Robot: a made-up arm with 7 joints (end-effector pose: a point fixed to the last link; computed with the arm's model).
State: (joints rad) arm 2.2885 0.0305 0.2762 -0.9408 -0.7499 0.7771 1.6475
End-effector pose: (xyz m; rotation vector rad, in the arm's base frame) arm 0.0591 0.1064 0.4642 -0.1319 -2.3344 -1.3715
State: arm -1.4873 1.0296 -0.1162 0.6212 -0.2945 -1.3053 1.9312
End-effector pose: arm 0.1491 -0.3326 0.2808 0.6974 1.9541 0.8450
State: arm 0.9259 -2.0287 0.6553 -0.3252 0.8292 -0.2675 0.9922
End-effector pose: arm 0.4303 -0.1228 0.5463 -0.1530 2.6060 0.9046
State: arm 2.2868 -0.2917 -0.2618 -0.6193 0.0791 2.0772 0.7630
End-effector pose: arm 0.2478 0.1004 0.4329 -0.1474 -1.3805 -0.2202
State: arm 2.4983 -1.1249 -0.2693 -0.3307 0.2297 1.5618 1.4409
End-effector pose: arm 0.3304 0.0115 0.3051 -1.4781 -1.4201 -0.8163
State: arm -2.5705 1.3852 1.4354 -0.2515 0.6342 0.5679 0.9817
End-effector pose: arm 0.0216 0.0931 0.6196 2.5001 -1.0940 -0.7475
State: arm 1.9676 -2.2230 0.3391 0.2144 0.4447 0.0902 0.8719
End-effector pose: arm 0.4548 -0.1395 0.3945 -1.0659 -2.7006 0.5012
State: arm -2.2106 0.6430 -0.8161 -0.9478 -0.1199 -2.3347 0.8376
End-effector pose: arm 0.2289 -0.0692 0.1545 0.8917 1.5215 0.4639
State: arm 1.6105 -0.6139 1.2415 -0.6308 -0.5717 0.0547 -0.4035
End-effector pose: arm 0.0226 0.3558 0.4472 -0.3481 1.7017 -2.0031
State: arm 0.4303 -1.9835 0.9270 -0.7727 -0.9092 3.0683 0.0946
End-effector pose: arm -0.0278 0.1075 0.5029 -0.4166 -0.5825 -1.1473
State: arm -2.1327 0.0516 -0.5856 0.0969 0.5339 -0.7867 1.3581
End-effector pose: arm 0.3481 -0.1178 0.0537 0.6023 2.2970 1.7297
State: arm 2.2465 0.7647 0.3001 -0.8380 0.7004 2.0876 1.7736
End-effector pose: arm -0.0862 0.2538 0.4623 0.3303 -1.8784 0.5786
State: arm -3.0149 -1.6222 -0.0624 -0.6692 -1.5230 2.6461 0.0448
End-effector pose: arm 0.1414 0.2729 0.1038 -2.0716 0.1688 -0.0384
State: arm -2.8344 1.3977 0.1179 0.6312 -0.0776 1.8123 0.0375
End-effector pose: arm 0.1258 -0.2994 0.2717 0.8288 -1.7166 -1.3790
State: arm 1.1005 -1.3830 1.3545 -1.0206 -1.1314 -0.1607 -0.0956
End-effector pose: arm 0.1169 0.3307 0.5033 0.4271 1.9336 -2.1414
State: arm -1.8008 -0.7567 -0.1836 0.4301 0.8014 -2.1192 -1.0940
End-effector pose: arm 0.1553 0.1528 -0.0414 0.2760 2.1937 -1.2674
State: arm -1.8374 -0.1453 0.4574 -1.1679 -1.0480 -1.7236 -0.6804
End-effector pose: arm 0.2859 0.2161 0.2075 -0.7300 2.9509 -0.6603
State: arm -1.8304 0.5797 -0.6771 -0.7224 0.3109 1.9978 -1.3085
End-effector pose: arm 0.2825 0.1290 0.0052 2.1051 -0.7354 -1.0032
